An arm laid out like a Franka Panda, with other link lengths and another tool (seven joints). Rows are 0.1 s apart.
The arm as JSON. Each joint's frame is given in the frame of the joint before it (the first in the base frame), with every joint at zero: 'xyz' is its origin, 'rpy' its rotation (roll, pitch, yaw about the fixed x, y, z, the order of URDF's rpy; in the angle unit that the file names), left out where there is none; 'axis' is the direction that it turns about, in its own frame. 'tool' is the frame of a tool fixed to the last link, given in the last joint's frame.
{
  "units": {
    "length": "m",
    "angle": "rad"
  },
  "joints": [
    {
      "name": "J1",
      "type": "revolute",
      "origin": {
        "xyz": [
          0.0,
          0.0,
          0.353
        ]
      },
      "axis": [
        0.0,
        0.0,
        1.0
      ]
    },
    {
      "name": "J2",
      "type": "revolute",
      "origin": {
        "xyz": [
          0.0,
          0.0,
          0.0
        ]
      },
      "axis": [
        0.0,
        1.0,
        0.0
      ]
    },
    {
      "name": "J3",
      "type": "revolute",
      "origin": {
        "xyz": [
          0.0,
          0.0,
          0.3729
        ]
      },
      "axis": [
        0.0,
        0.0,
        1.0
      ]
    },
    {
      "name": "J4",
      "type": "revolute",
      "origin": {
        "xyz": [
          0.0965,
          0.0,
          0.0
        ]
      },
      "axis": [
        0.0,
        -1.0,
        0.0
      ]
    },
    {
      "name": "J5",
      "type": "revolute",
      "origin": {
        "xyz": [
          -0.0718,
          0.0,
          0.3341
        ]
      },
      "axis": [
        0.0,
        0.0,
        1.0
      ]
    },
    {
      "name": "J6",
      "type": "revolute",
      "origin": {
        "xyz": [
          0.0,
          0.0,
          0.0
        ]
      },
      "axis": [
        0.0,
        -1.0,
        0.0
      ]
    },
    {
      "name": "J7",
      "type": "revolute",
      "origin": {
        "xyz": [
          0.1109,
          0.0,
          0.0
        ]
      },
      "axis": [
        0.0,
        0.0,
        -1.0
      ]
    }
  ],
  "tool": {
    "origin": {
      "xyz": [
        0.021,
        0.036,
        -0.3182
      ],
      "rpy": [
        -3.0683,
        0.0,
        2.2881
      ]
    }
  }
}
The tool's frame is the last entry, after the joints.
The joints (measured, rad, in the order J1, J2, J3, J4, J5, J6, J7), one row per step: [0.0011 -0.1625 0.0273 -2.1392 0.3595 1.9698 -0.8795]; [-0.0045 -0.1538 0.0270 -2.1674 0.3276 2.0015 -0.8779]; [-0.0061 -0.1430 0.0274 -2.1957 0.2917 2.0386 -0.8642]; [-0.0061 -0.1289 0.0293 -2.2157 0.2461 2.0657 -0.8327]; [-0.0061 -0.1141 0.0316 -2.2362 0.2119 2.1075 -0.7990]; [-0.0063 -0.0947 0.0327 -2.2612 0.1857 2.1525 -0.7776]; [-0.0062 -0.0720 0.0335 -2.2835 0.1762 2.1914 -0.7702]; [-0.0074 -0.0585 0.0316 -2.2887 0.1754 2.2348 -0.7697]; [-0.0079 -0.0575 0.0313 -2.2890 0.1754 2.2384 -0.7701]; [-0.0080 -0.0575 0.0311 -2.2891 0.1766 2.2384 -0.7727]
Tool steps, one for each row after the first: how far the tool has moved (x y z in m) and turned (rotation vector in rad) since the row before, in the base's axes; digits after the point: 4 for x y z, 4 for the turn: [-0.0007 -0.0123 -0.0174 -0.0333 0.0067 -0.0040]; [0.0000 -0.0110 -0.0178 -0.0370 0.0067 -0.0085]; [-0.0006 -0.0105 -0.0169 -0.0437 0.0144 -0.0132]; [0.0040 -0.0082 -0.0147 -0.0343 0.0003 -0.0215]; [0.0024 -0.0070 -0.0174 -0.0265 0.0031 -0.0134]; [0.0008 -0.0032 -0.0171 -0.0114 0.0075 -0.0066]; [0.0106 -0.0034 -0.0046 -0.0041 -0.0241 -0.0091]; [0.0010 -0.0005 -0.0003 -0.0003 -0.0023 -0.0009]; [-0.0001 0.0001 0.0000 0.0009 -0.0002 0.0015]
